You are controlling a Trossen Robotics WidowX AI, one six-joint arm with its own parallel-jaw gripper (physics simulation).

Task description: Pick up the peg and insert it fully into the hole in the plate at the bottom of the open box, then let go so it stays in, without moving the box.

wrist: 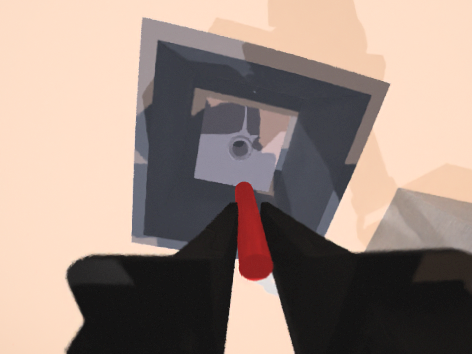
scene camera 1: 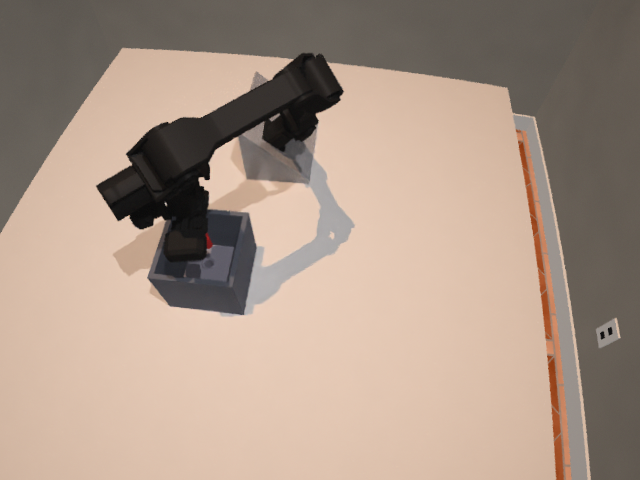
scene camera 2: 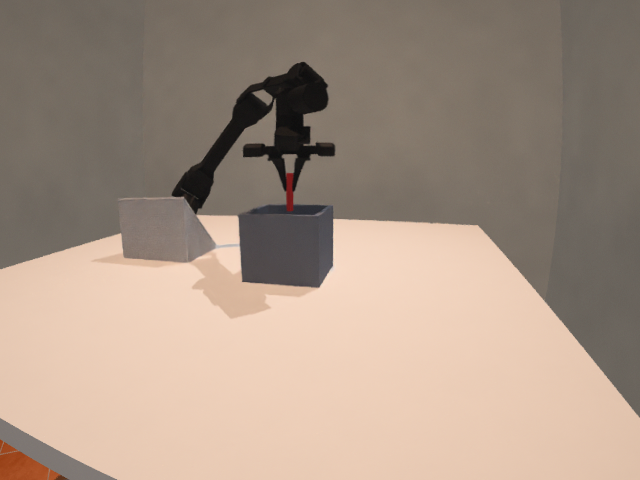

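Where they show: gripper, fingertip midpoint: [wrist: 248,209] [scene camera 1: 199,233] [scene camera 2: 289,191]; arm's base, link origin: [scene camera 1: 274,135] [scene camera 2: 179,218].
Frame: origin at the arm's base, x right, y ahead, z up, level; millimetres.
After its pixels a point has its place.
The red peg [scene camera 1: 208,241] {x 86, y 327, z 54 mm} [scene camera 2: 290,192] {x 98, y 325, z 72 mm} [wrist: 251,235] {x 99, y 325, z 99 mm} is held between the fingertips of my gripper [scene camera 2: 290,187] {x 98, y 324, z 75 mm} [wrist: 248,209] {x 98, y 324, z 75 mm}, which is shut on it. In scene camera 2 the peg is about upright, and its lower end is hidden behind the rim of the open dark blue-grey box [scene camera 1: 206,296] {x 94, y 405, z -20 mm} [scene camera 2: 280,249] {x 188, y 324, z -28 mm} [wrist: 150,30] {x 186, y 394, z 38 mm}. The fingertips are above the rim. In the wrist view the plate [scene camera 1: 223,268] {x 76, y 333, z -43 mm} [wrist: 215,162] {x 88, y 349, z -42 mm} lies at the box's bottom, and its round hole [scene camera 1: 208,263] {x 113, y 316, z -56 mm} [wrist: 240,148] shows beyond the peg's far end. The peg is above the plate.
A grey wedge-shaped block [scene camera 1: 268,167] {x 12, y 58, z -49 mm} [scene camera 2: 154,228] {x 67, y -40, z -15 mm} [wrist: 425,225] {x 44, y 56, z -34 mm} stands on the pale table [scene camera 1: 361,361] {x -208, y 495, z -100 mm} [scene camera 2: 361,351] {x 430, y 487, z -100 mm} beside the arm's base, a short way from the box. The arm reaches over the box's back side in scene camera 1.
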